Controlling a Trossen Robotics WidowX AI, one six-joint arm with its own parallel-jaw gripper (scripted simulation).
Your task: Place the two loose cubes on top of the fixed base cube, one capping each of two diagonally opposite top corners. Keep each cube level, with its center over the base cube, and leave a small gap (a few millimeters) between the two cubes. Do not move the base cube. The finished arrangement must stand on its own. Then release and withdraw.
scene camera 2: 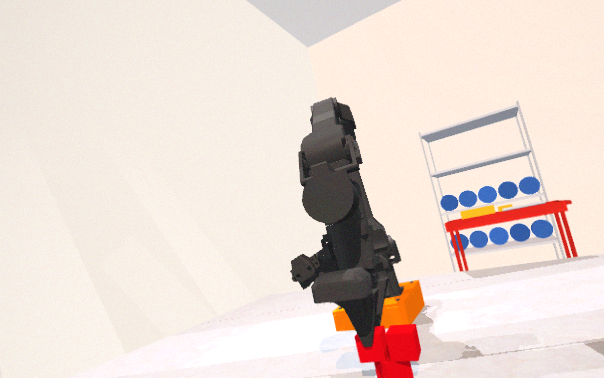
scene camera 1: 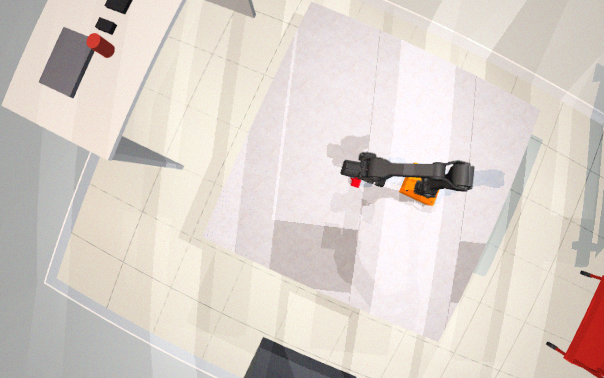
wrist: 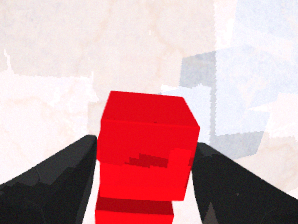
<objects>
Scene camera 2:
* my gripper: 372, 340
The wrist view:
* my gripper: 145, 149
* red cube: 148, 142
</objects>
